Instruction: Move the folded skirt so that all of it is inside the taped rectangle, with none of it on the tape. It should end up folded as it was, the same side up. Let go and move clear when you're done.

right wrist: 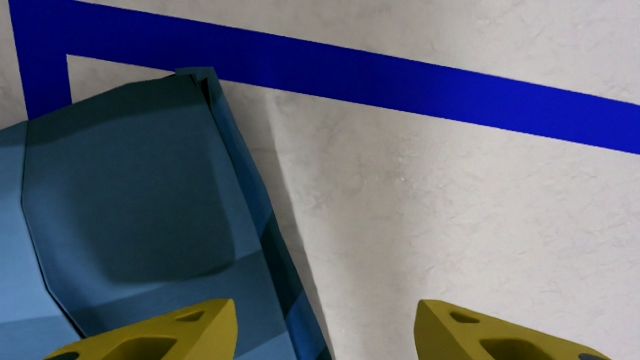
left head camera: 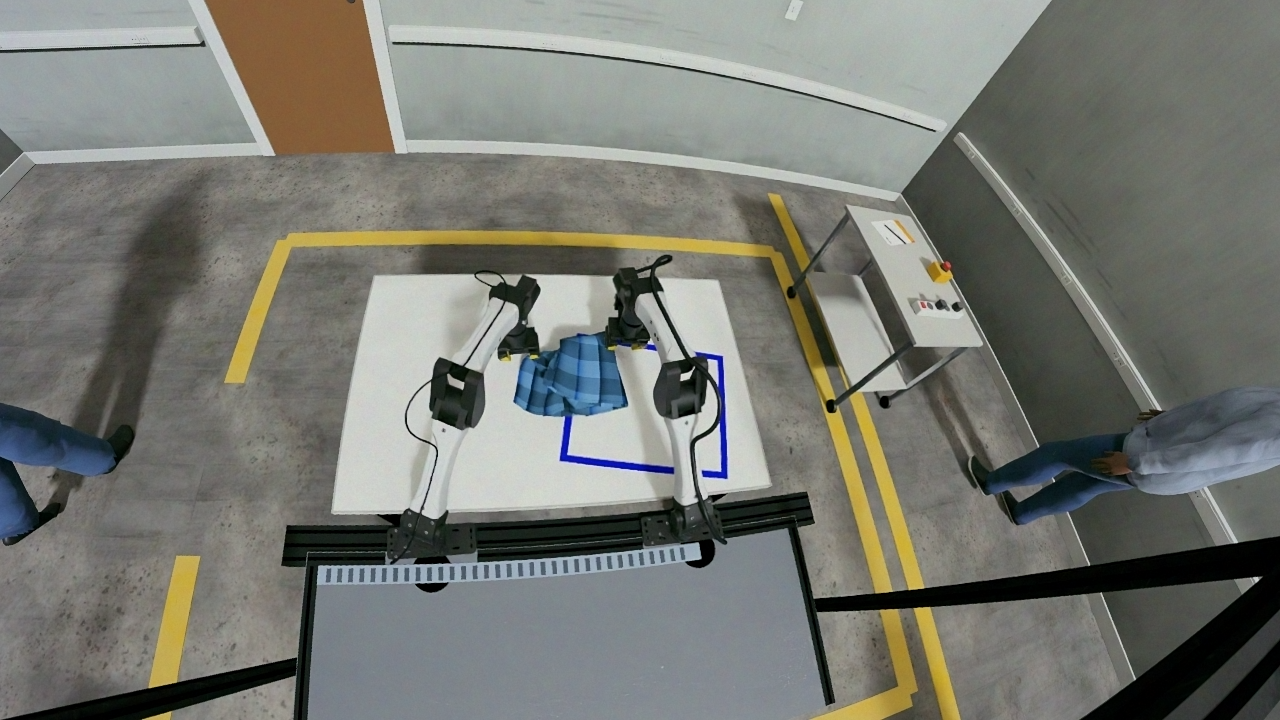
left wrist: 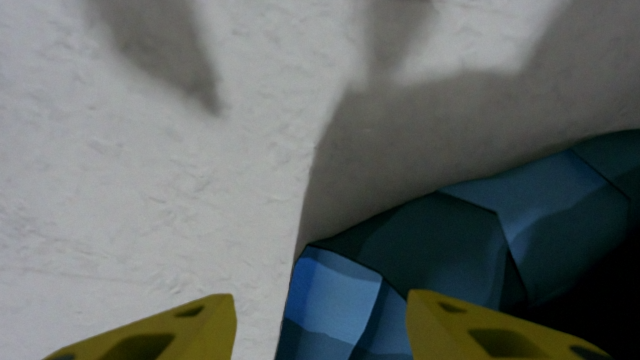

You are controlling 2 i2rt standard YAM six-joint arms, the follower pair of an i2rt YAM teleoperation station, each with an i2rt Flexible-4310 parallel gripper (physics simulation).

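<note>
The folded blue plaid skirt (left head camera: 572, 376) (left wrist: 340, 300) (right wrist: 150, 200) lies across the left side of the blue taped rectangle (left head camera: 617, 464) (right wrist: 350, 72). Its right part is inside; its left part is outside. In the right wrist view one skirt corner laps onto the far tape, and the skirt covers part of the side tape. My left gripper (left head camera: 520, 357) (left wrist: 321, 306) is partly open at the skirt's upper left corner, whose edge shows between the fingertips. My right gripper (left head camera: 626, 346) (right wrist: 325, 315) is partly open over the skirt's right edge near the top. No cloth looks pinched.
The white table (left head camera: 393, 429) carries the skirt and tape. My right arm passes over the right part of the rectangle. A grey trolley (left head camera: 939, 331) stands on the floor to the right. One person (left head camera: 1190, 443) stands at the far right, and another's legs (left head camera: 53, 438) show at the left.
</note>
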